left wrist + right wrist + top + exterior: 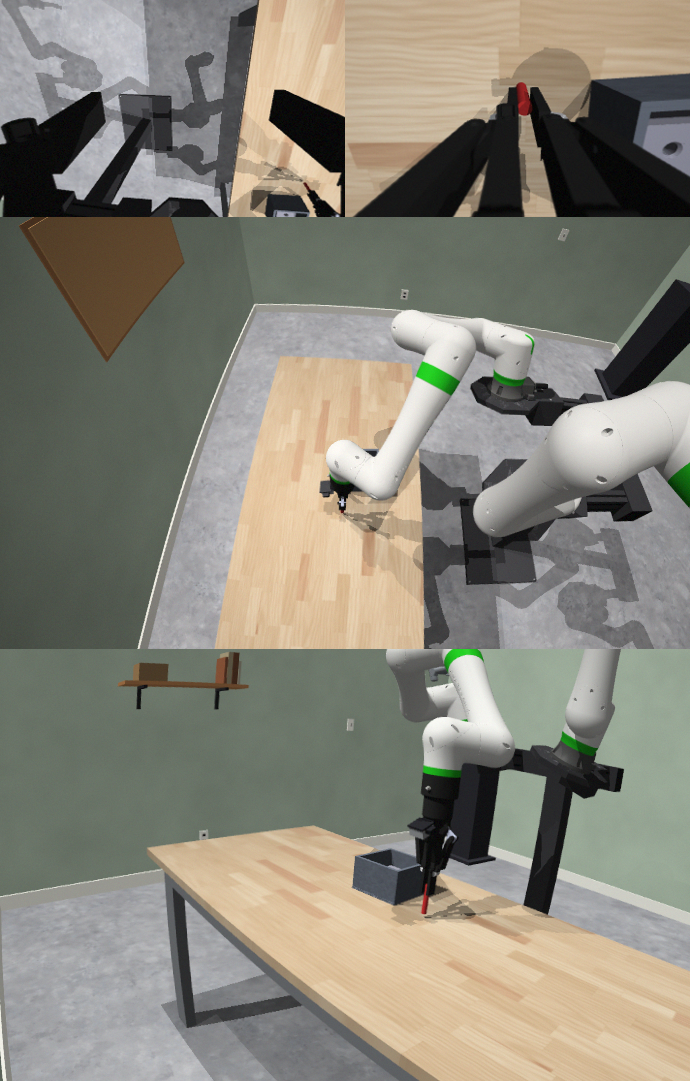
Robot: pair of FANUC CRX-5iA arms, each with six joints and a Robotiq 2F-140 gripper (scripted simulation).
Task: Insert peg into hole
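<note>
My right hand is 19 cm to the left of the light plate, 6 cm above it and 5 cm past it. From my right hand the other things lie so: grey-blue box: 19 cm to the right, 8 cm below, 5 cm behind; then red peg: 5 cm below.
</note>
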